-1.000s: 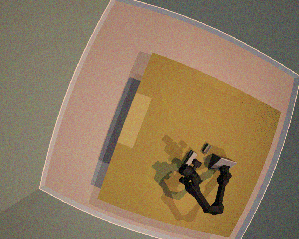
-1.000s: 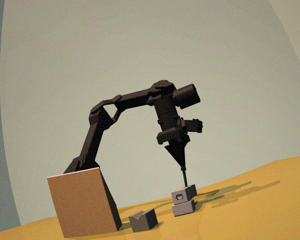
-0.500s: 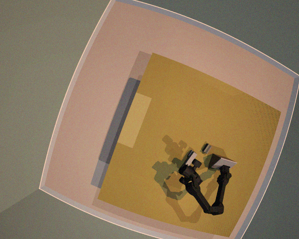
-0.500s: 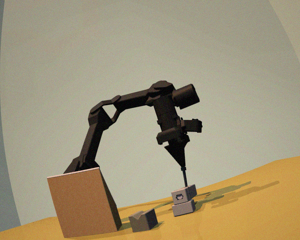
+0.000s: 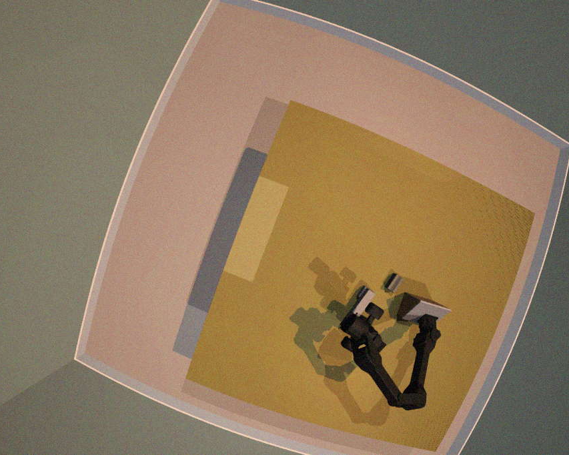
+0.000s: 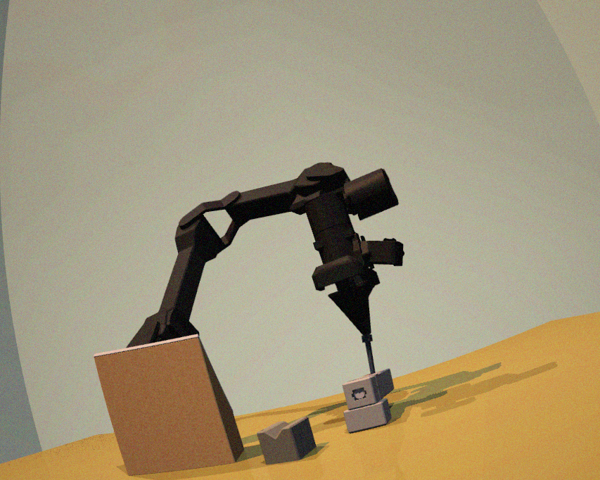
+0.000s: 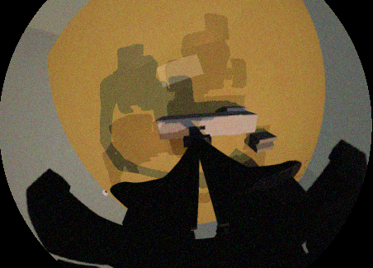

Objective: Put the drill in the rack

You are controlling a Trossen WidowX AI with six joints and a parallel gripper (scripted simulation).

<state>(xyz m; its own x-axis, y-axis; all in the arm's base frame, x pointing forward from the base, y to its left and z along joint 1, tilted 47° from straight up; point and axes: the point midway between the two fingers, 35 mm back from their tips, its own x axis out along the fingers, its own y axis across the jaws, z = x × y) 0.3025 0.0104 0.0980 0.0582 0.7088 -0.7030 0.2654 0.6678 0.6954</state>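
Now: gripper tip 30 mm above the key. The rest, counted from my gripper tip: drill: 70 mm below, 50 mm to the right, 20 mm behind; rack: 170 mm to the right, 130 mm behind, 100 mm below; grey fixture block: 80 mm below, 30 mm to the right, 20 mm behind.
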